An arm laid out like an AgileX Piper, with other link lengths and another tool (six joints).
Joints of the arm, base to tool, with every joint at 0 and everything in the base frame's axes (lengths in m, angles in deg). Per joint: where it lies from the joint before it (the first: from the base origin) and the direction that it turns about. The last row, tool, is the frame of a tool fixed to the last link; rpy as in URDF.
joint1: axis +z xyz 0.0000 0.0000 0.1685
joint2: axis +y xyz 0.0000 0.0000 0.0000
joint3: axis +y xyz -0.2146 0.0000 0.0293
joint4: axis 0.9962 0 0.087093 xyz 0.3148 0.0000 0.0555
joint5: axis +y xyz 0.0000 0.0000 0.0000
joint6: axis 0.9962 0 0.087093 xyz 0.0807 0.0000 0.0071
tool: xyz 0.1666 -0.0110 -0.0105 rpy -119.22 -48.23 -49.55
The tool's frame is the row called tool.
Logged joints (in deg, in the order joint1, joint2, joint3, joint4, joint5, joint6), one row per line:
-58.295 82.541 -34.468 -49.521 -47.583 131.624
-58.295 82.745 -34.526 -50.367 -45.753 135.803
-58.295 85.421 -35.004 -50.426 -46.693 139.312
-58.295 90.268 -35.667 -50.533 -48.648 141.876
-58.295 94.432 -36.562 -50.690 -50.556 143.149
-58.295 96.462 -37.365 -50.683 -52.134 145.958
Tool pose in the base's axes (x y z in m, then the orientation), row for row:
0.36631 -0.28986 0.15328 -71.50 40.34 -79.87
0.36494 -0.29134 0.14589 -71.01 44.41 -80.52
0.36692 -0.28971 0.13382 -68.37 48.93 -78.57
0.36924 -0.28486 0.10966 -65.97 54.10 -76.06
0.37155 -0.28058 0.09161 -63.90 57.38 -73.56
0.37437 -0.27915 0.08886 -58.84 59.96 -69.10
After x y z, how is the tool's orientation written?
As angles about the fixed x, y, z axes (roll, pitch, yaw), in degrees.
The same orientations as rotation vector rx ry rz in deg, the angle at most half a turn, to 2 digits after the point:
-30.58 71.94 -42.48
-26.82 73.83 -40.52
-22.57 74.31 -37.43
-18.46 75.28 -33.32
-16.03 75.70 -30.35
-12.92 74.80 -28.15

